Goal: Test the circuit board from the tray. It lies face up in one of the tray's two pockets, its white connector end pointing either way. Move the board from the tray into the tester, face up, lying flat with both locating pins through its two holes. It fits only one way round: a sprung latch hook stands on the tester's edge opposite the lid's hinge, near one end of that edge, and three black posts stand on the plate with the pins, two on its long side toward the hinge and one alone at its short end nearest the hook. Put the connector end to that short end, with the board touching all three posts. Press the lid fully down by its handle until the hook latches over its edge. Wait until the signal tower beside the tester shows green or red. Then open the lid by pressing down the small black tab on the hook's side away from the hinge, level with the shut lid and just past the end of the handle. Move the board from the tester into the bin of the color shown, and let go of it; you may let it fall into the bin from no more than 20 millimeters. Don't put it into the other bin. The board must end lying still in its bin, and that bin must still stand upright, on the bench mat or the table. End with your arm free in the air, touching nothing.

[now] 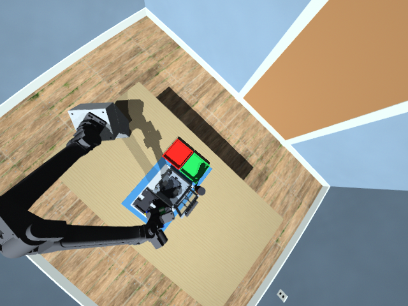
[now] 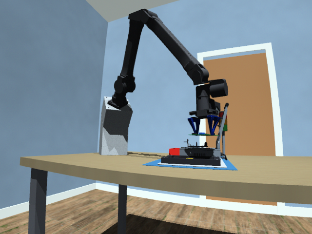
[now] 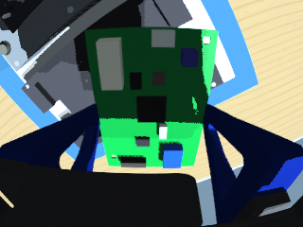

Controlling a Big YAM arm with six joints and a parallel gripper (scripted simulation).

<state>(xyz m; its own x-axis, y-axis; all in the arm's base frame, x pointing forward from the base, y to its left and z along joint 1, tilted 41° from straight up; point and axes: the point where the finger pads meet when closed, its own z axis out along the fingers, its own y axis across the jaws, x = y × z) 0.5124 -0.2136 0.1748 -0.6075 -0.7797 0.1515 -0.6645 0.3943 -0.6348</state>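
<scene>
Right now the green circuit board is right at my hand. Round my hand: black latch hook (250 mm to the left, 60 mm behind, 30 mm below); then tester plate (180 mm to the left, 50 mm below); then tester lid (150 mm to the left, 110 mm ahead, 60 mm above).
</scene>
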